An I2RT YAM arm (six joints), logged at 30 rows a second.
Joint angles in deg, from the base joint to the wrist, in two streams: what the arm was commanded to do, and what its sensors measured. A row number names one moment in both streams.
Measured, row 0: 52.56 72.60 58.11 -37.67 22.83 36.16
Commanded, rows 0 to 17: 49.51 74.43 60.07 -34.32 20.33 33.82; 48.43 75.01 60.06 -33.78 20.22 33.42; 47.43 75.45 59.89 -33.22 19.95 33.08; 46.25 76.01 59.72 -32.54 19.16 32.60; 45.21 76.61 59.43 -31.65 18.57 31.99; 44.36 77.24 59.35 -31.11 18.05 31.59; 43.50 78.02 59.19 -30.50 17.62 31.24; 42.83 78.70 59.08 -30.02 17.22 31.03; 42.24 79.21 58.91 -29.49 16.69 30.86; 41.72 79.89 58.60 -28.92 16.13 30.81; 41.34 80.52 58.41 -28.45 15.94 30.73; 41.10 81.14 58.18 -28.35 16.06 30.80; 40.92 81.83 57.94 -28.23 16.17 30.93; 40.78 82.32 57.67 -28.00 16.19 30.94; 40.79 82.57 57.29 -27.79 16.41 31.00; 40.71 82.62 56.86 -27.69 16.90 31.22; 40.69 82.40 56.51 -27.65 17.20 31.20; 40.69 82.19 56.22 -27.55 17.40 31.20
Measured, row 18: 40.84 82.17 57.43 -28.47 17.08 31.81
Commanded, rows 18 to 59: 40.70 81.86 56.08 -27.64 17.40 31.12; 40.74 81.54 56.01 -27.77 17.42 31.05; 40.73 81.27 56.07 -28.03 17.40 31.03; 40.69 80.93 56.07 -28.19 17.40 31.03; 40.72 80.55 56.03 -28.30 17.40 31.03; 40.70 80.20 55.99 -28.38 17.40 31.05; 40.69 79.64 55.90 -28.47 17.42 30.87; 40.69 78.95 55.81 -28.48 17.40 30.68; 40.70 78.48 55.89 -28.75 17.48 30.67; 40.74 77.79 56.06 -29.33 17.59 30.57; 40.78 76.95 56.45 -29.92 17.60 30.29; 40.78 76.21 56.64 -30.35 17.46 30.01; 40.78 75.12 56.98 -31.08 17.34 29.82; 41.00 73.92 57.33 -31.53 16.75 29.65; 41.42 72.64 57.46 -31.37 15.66 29.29; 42.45 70.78 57.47 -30.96 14.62 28.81; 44.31 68.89 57.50 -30.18 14.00 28.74; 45.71 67.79 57.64 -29.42 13.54 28.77; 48.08 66.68 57.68 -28.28 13.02 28.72; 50.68 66.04 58.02 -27.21 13.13 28.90; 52.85 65.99 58.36 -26.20 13.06 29.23; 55.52 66.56 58.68 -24.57 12.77 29.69; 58.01 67.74 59.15 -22.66 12.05 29.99; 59.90 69.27 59.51 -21.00 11.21 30.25; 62.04 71.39 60.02 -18.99 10.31 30.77; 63.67 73.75 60.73 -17.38 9.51 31.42; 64.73 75.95 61.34 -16.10 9.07 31.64; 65.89 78.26 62.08 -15.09 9.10 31.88; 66.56 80.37 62.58 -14.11 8.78 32.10; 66.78 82.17 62.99 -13.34 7.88 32.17; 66.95 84.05 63.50 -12.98 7.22 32.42; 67.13 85.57 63.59 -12.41 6.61 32.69; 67.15 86.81 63.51 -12.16 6.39 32.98; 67.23 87.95 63.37 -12.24 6.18 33.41; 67.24 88.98 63.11 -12.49 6.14 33.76; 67.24 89.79 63.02 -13.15 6.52 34.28; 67.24 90.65 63.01 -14.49 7.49 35.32; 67.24 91.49 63.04 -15.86 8.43 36.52; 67.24 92.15 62.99 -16.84 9.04 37.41; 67.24 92.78 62.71 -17.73 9.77 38.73; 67.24 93.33 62.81 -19.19 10.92 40.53; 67.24 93.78 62.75 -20.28 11.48 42.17
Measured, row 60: 67.11 92.25 62.04 -16.12 8.54 36.86
